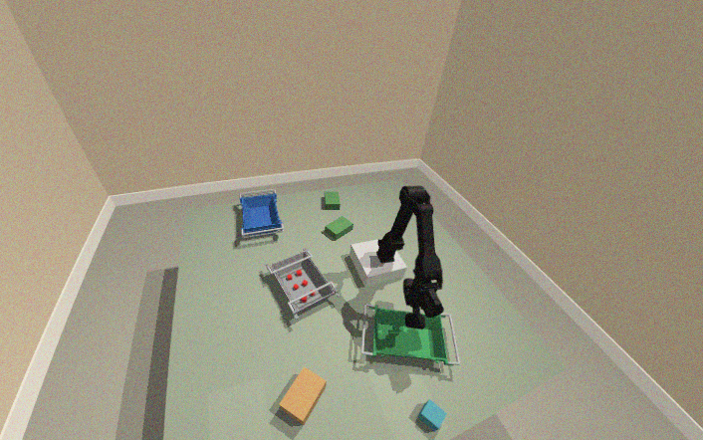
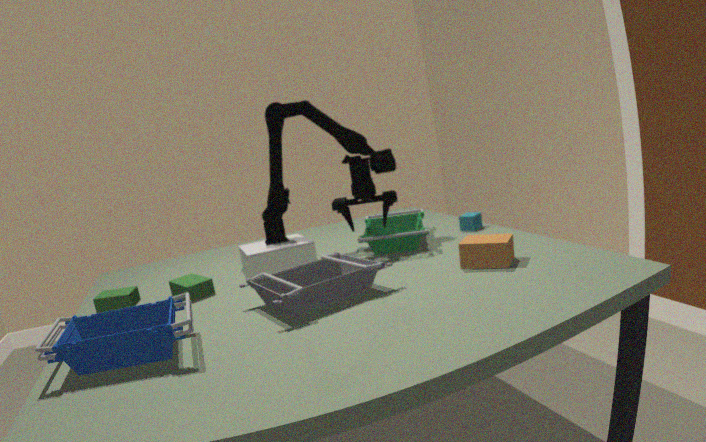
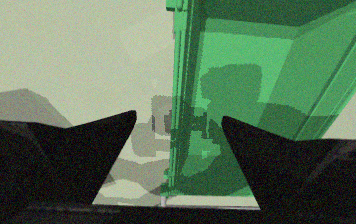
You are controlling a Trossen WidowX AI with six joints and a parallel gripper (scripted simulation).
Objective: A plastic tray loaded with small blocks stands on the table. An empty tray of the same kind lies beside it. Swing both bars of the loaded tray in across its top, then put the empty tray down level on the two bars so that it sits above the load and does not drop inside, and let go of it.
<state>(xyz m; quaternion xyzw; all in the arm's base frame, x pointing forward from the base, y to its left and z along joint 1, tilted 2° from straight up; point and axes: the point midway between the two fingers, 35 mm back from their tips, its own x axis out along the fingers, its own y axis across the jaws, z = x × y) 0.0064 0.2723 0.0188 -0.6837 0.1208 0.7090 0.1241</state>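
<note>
Right now my gripper tip is 3 cm short of the green tray, 7 cm to the right of it and 1 cm above it. The rest, counted from my gripper tip: orange block (40 cm ahead, 17 cm to the left, 2 cm below); then cyan block (5 cm ahead, 31 cm to the left, 3 cm below); then red block (40 cm ahead, 28 cm to the right, 4 cm below).
</note>
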